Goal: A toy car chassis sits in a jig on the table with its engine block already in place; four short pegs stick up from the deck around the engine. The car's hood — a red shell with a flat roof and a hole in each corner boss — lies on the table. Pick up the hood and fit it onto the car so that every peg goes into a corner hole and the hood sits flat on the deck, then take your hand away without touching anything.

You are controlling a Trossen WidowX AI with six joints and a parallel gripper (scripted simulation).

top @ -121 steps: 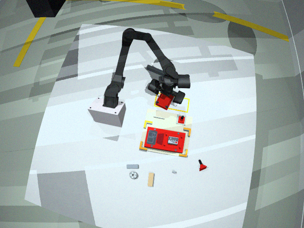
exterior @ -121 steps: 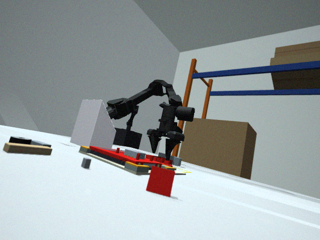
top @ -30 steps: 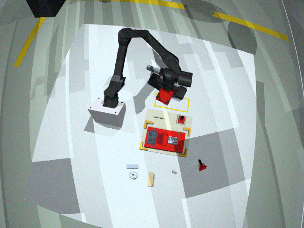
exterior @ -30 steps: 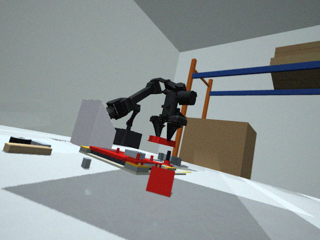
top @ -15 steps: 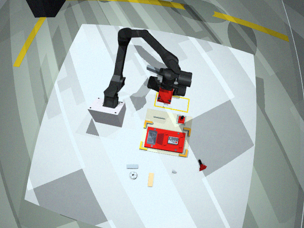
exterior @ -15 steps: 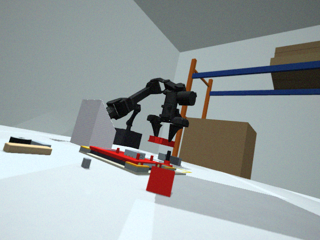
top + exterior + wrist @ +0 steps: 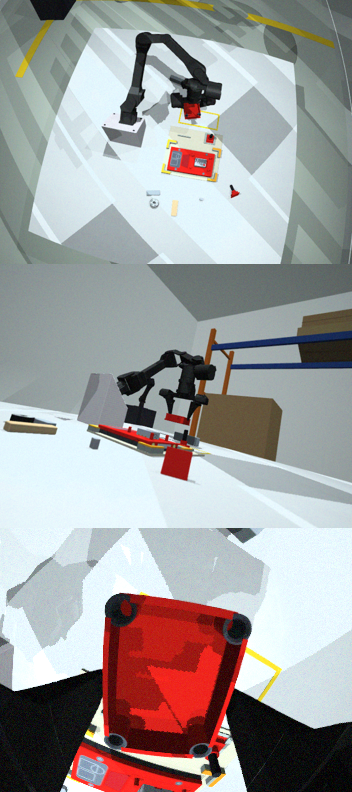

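My gripper tip is 10 mm above the red hood. Also, from my gripper tip: wooden block (10 mm ahead, 450 mm to the right, 90 mm below); then grey engine block (80 mm ahead, 220 mm to the right, 70 mm below).
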